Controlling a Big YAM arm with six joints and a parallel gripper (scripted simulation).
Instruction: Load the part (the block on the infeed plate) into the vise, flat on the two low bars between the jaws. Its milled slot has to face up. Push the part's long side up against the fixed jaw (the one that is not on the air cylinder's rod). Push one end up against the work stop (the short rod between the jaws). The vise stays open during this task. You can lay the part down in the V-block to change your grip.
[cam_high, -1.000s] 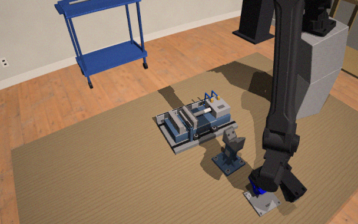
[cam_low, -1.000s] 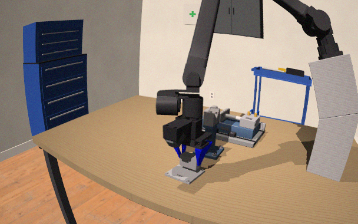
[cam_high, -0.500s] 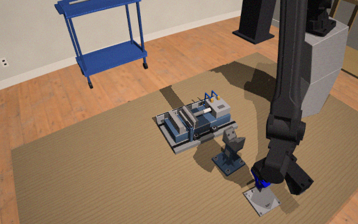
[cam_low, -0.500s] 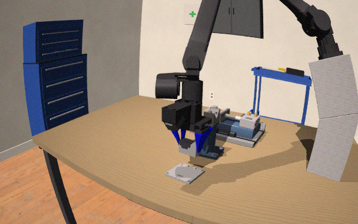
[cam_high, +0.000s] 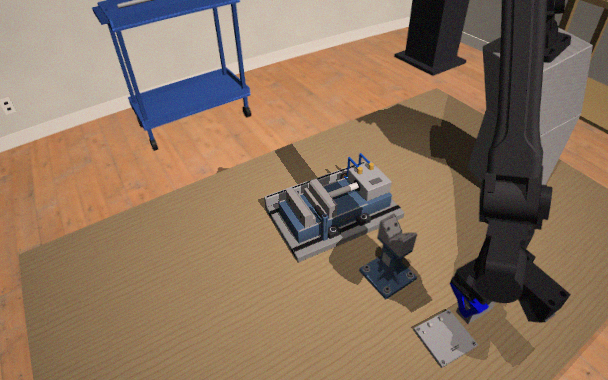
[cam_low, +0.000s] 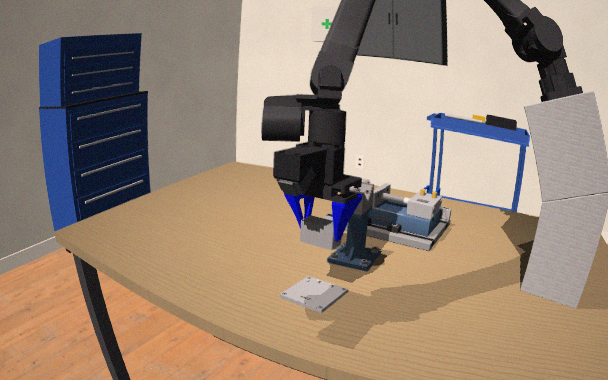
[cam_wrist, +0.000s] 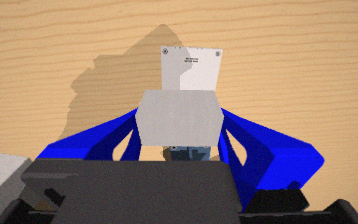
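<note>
My gripper is now 140 mm above the infeed plate, 20 mm to the left of it and 10 mm short of it. From my hand the other things lie so: work stop rod 370 mm to the right, 60 mm ahead, 50 mm below; cylinder rod 410 mm to the right, 60 mm below, 30 mm behind; part 10 mm to the right.
</note>
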